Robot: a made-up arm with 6 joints.
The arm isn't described. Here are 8 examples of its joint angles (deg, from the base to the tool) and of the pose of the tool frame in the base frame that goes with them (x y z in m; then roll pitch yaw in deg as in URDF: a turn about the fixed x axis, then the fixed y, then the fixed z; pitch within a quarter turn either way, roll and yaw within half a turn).
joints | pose
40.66 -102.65 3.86 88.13 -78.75 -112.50 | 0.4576 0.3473 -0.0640 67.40 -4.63 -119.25
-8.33 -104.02 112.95 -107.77 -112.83 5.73 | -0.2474 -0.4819 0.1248 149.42 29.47 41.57
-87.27 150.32 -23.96 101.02 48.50 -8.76 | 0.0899 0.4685 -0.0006 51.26 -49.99 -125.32
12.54 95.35 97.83 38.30 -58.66 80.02 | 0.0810 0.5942 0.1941 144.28 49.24 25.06
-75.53 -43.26 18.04 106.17 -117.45 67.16 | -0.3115 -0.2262 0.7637 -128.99 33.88 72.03
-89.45 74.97 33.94 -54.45 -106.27 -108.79 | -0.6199 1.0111 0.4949 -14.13 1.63 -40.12
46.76 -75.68 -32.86 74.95 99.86 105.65 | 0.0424 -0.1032 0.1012 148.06 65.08 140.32
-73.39 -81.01 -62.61 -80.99 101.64 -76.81 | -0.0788 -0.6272 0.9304 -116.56 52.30 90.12
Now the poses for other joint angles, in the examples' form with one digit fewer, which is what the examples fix.
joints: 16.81 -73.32 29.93 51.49 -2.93 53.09
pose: 0.071 -0.235 0.342 -155.3 28.8 24.7
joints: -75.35 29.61 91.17 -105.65 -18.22 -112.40
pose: -0.910 -0.071 0.195 69.1 -46.6 44.1
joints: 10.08 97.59 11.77 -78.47 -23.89 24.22
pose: 0.352 0.326 -0.403 40.1 -44.8 113.4
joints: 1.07 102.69 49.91 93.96 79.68 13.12
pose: 0.043 0.210 0.291 8.9 63.6 15.9
